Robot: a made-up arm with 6 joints.
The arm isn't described. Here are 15 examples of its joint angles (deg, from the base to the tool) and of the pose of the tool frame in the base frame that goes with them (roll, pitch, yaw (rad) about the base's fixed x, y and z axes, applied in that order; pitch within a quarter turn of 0, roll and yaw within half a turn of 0; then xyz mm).
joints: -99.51 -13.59 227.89 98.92 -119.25 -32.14
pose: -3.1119 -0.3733 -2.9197 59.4 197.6 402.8
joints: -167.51 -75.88 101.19 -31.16 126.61 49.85
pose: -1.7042 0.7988 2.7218 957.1 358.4 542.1
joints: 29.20 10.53 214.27 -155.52 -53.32 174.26
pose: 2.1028 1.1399 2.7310 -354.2 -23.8 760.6
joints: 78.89 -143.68 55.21 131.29 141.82 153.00
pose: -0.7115 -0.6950 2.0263 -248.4 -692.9 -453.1
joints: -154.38 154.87 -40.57 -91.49 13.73 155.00
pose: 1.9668 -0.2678 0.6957 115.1 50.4 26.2
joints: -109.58 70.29 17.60 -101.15 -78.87 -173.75
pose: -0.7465 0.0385 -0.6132 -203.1 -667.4 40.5
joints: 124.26 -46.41 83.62 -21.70 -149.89 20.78
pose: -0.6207 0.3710 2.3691 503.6 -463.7 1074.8
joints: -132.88 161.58 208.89 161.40 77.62 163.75
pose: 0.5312 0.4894 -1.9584 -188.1 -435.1 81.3
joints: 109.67 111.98 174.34 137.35 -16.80 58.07
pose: -2.8053 -1.2428 1.2607 -336.5 576.5 506.3
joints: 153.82 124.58 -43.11 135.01 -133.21 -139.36
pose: -1.5419 0.3657 2.1002 -130.2 -67.6 -259.2
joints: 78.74 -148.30 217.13 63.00 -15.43 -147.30
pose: 1.4792 0.0290 1.1348 95.8 92.9 -29.4
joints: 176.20 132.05 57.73 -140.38 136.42 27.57
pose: -0.2727 -0.5871 0.4899 -466.2 -98.0 -562.6
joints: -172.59 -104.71 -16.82 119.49 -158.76 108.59
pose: -1.9796 1.1807 1.1071 710.3 9.5 580.7
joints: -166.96 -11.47 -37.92 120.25 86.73 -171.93
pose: 1.9264 0.4958 -1.1453 -311.1 -158.4 805.7
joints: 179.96 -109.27 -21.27 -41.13 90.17 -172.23
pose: -0.1586 -0.0233 0.7174 437.6 125.5 526.2
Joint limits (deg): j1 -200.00..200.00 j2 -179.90..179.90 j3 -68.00..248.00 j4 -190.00..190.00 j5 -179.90..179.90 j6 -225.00..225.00
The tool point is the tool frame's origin. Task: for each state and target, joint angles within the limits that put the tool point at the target. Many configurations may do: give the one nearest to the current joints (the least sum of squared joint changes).
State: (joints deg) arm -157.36 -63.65 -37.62 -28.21 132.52 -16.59
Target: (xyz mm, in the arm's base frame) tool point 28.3 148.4 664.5
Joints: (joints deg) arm -162.44 -59.88 -37.02 -37.24 132.52 -16.59
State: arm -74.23 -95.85 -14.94 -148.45 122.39 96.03
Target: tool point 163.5 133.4 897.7
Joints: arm -94.94 -56.09 -8.40 -155.04 122.39 96.03
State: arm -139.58 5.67 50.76 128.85 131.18 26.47
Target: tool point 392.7 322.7 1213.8
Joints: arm -129.44 -32.54 63.19 126.05 131.18 26.47
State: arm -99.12 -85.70 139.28 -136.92 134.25 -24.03
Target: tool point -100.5 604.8 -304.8
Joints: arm -68.15 -103.83 176.78 -142.10 134.25 -24.03
